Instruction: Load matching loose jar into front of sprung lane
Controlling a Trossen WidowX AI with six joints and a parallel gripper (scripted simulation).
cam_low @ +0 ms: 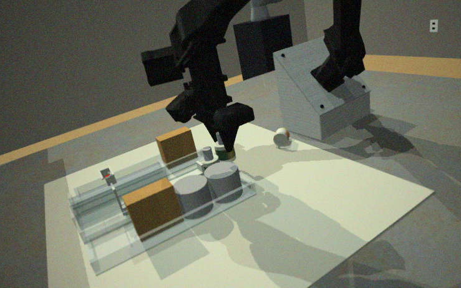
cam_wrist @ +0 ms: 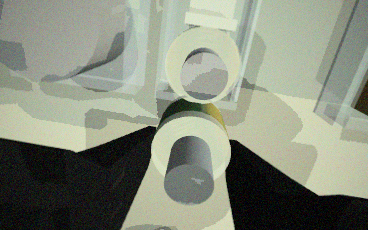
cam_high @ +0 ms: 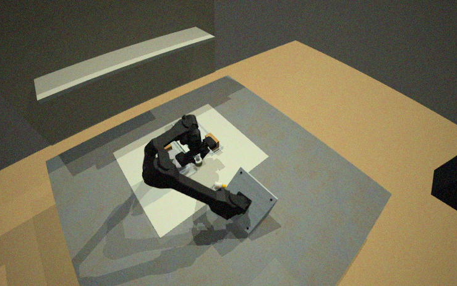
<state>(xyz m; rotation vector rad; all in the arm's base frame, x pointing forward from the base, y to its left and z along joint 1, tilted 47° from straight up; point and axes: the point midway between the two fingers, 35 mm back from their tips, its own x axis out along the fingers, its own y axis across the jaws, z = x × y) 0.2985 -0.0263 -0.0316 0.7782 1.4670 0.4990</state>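
The clear pusher lane is 18 cm ahead of my gripper tip, 5 cm to the right of it and 3 cm below it. Also, from my gripper tip: red mark: 21 cm ahead, 7 cm to the right, 2 cm above.
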